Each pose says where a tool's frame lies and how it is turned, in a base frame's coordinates. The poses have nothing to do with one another.
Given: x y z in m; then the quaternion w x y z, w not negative.
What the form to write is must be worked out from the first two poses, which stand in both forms.
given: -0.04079 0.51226 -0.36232 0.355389 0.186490 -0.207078 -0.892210
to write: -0.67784 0.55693 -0.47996 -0.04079; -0.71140 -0.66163 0.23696 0.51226; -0.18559 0.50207 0.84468 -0.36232; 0 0 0 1
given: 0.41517 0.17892 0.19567 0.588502 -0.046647 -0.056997 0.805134
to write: -0.30298 -0.94233 -0.14220 0.41517; 0.95296 -0.30083 -0.03688 0.17892; -0.00803 -0.14668 0.98915 0.19567; 0 0 0 1
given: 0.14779 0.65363 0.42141 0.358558 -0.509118 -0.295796 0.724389
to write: -0.22447 -0.21828 -0.94972 0.14779; 0.82066 -0.56788 -0.06345 0.65363; -0.52548 -0.79364 0.30661 0.42141; 0 0 0 1
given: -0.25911 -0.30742 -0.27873 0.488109 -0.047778 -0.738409 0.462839
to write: -0.51893 -0.38127 -0.76507 -0.25911; 0.52239 0.56700 -0.63689 -0.30742; 0.67662 -0.73017 -0.09506 -0.27873; 0 0 0 1
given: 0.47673 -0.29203 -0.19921 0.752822 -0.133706 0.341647 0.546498
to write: 0.16924 -0.91419 0.36826 0.47673; 0.73147 0.36693 0.57473 -0.29203; -0.66054 0.17210 0.73080 -0.19921; 0 0 0 1
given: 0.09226 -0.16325 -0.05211 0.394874 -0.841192 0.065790 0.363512
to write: 0.72706 -0.39777 -0.55961 0.09226; 0.17640 -0.67949 0.71216 -0.16325; -0.66353 -0.61650 -0.42387 -0.05211; 0 0 0 1
